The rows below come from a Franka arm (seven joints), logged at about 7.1 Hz.
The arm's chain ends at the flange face. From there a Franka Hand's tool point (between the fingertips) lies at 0.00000 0.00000 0.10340 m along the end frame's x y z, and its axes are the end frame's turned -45 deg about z.
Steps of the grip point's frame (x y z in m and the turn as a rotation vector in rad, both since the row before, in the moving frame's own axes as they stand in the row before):
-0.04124, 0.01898, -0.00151, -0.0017, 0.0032, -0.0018
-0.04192, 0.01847, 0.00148, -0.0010, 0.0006, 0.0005
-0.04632, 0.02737, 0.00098, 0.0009, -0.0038, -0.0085
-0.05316, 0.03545, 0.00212, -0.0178, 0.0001, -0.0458
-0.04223, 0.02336, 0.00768, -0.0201, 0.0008, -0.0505
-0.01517, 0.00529, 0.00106, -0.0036, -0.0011, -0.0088
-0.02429, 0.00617, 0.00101, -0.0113, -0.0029, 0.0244
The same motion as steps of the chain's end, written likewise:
-0.01610, 0.04269, -0.00151, 0.0011, 0.0035, -0.0018
-0.01670, 0.04267, 0.00148, -0.0003, 0.0011, 0.0005
-0.01306, 0.05189, 0.00098, -0.0021, -0.0033, -0.0085
-0.01386, 0.06139, 0.00214, -0.0125, 0.0127, -0.0458
-0.01491, 0.04501, 0.00770, -0.0136, 0.0148, -0.0505
-0.00717, 0.01412, 0.00106, -0.0033, 0.0018, -0.0088
-0.01341, 0.02049, 0.00102, -0.0100, 0.0059, 0.0244

